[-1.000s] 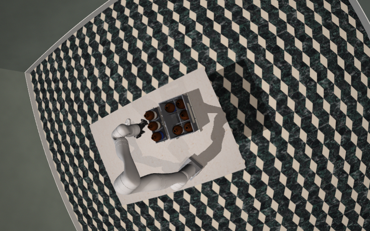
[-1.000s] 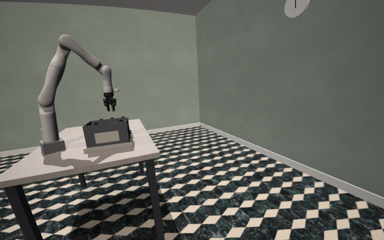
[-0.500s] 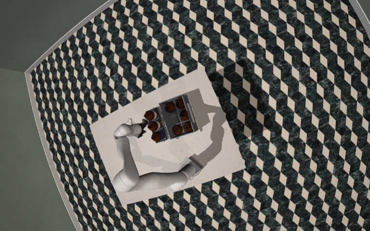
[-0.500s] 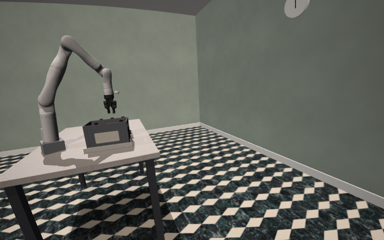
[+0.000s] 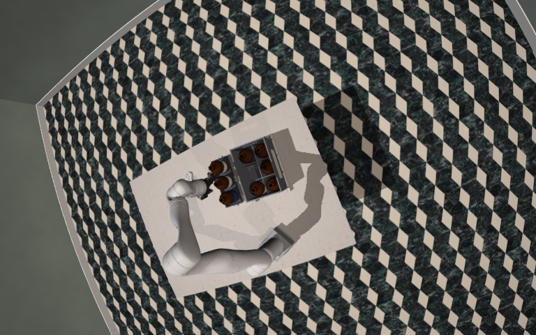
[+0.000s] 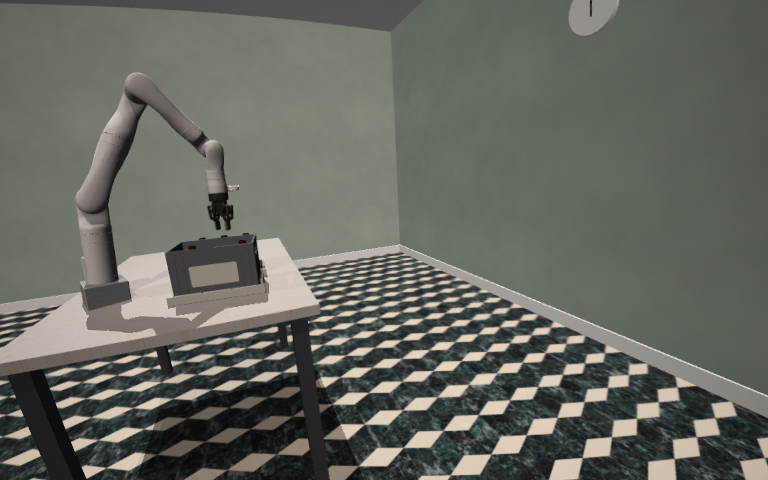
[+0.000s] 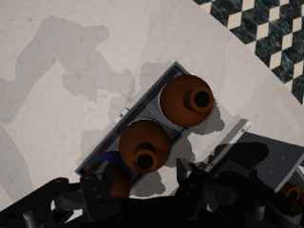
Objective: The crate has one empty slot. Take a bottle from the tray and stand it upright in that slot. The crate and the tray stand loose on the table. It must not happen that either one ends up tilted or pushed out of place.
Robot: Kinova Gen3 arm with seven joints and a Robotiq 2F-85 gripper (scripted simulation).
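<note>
The brown bottle is 11 cm below my hand. From my hand the other things lie so: grey tray (19 cm below); grey crate (22 cm to the right, 12 cm below, 3 cm behind).
</note>
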